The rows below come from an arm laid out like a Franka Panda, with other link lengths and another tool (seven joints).
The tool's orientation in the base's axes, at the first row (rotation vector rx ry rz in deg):
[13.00, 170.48, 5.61]
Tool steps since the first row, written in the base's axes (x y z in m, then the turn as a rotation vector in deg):
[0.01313, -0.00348, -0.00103, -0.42, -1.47, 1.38]
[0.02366, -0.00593, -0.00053, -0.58, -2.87, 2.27]
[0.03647, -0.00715, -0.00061, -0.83, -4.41, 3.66]
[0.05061, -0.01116, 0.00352, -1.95, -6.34, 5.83]
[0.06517, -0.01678, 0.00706, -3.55, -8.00, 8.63]
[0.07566, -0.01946, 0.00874, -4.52, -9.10, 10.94]
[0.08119, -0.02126, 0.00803, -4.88, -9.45, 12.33]
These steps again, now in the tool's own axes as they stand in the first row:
[-0.01321, -0.00160, 0.00293, -0.03, -1.41, -1.51]
[-0.02394, -0.00245, 0.00399, -0.22, -2.74, -2.48]
[-0.03663, -0.00179, 0.00605, -0.42, -4.19, -3.97]
[-0.05168, -0.00338, 0.00402, 0.04, -6.09, -6.40]
[-0.06730, -0.00653, 0.00256, 0.93, -7.74, -9.50]
[-0.07821, -0.00752, 0.00243, 1.36, -8.79, -11.99]
[-0.08378, -0.00854, 0.00392, 1.45, -9.08, -13.44]

